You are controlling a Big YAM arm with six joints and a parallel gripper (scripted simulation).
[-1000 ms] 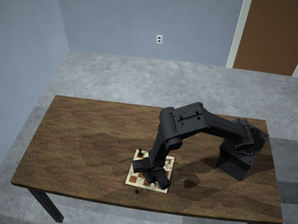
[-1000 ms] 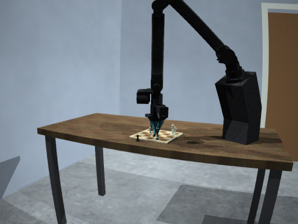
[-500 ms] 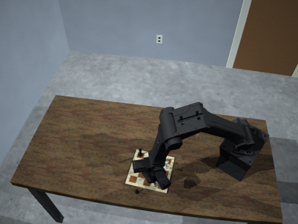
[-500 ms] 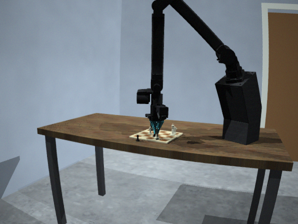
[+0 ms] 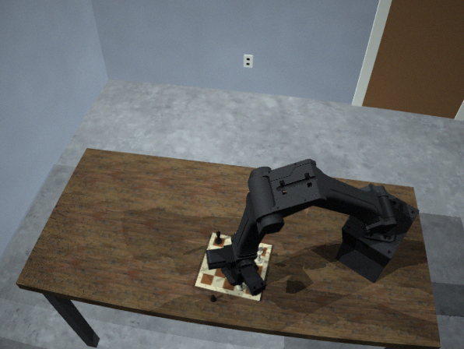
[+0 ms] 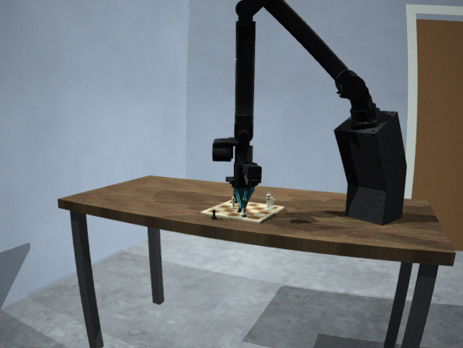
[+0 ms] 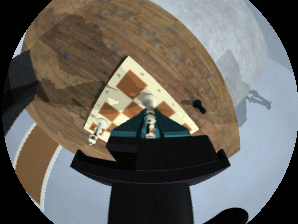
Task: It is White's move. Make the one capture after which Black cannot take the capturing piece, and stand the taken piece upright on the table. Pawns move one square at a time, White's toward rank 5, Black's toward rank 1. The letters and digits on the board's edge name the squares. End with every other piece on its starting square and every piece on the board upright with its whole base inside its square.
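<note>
Right now the chessboard is 4 cm ahead of my hand, 7 cm to the right of it and 4 cm below it. From my hand the other things lie so: tall black piece (13 cm ahead, 14 cm to the right); then tall white piece (3 cm behind, 12 cm to the right).
</note>
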